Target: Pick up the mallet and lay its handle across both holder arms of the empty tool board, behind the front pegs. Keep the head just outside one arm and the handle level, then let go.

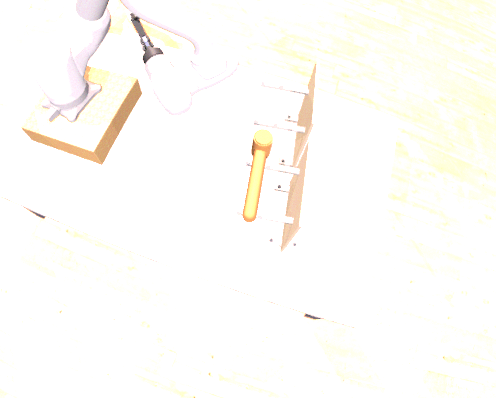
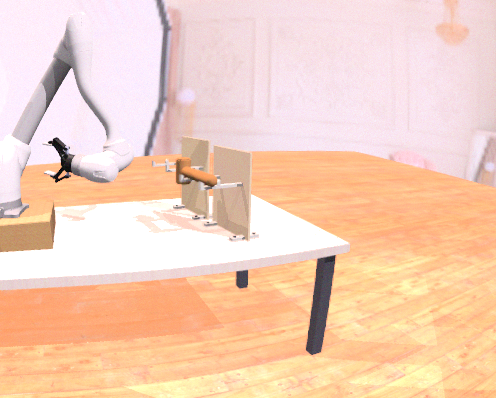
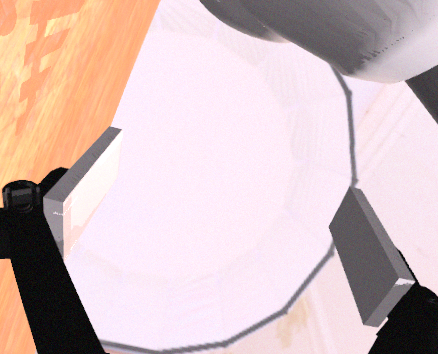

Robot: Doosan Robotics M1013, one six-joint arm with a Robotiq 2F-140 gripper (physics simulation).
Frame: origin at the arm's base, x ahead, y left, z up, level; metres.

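Seen in the pictures: gripper, fingertip midpoint: (image 2: 44, 157) (image 3: 232, 181); arm's base at its link origin: (image 1: 71, 97) (image 2: 5, 212).
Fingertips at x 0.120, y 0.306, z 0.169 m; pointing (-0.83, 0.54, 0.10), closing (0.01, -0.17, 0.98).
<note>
Pixels of each thing's middle, then the offset from my fingertips to it. "spot": a spot on its surface instead. Level surfaces: height alone.
- orange-brown mallet at the middle of its body: (image 1: 256, 177) (image 2: 195, 175) dx +0.662, dy -0.317, dz -0.051 m
- nearer tool board at the middle of its body: (image 1: 277, 197) (image 2: 217, 192) dx +0.740, dy -0.318, dz -0.113 m
- head at a spot on its surface: (image 1: 262, 142) spot: dx +0.634, dy -0.233, dz -0.004 m
- second tool board at the middle of its body: (image 1: 288, 115) (image 2: 182, 176) dx +0.647, dy -0.034, dz -0.106 m
- white table at its surface level: dz -0.266 m
An orange-brown mallet (image 1: 255, 182) (image 2: 199, 175) lies with its handle across both holder arms of the nearer tool board (image 1: 296, 200) (image 2: 232, 192). One arm (image 1: 286, 169) crosses under the handle close to the head; the other arm (image 1: 276, 218) (image 2: 227, 186) is under the handle's free end. The head (image 1: 262, 142) (image 2: 183, 170) is just outside the first arm. The handle looks about level; its contact with the pegs is too small to tell. My gripper (image 1: 134, 18) (image 2: 48, 158) (image 3: 232, 181) is open and empty, well away from the mallet, pointing back past the robot base.
A second tool board (image 1: 309, 105) (image 2: 195, 175) stands beside the first, its two arms (image 1: 285, 89) (image 1: 280, 126) sticking out bare. Both boards stand on the white table (image 1: 200, 210) (image 2: 125, 250). The robot's base sits on a wooden block (image 1: 120, 120) (image 2: 27, 235).
</note>
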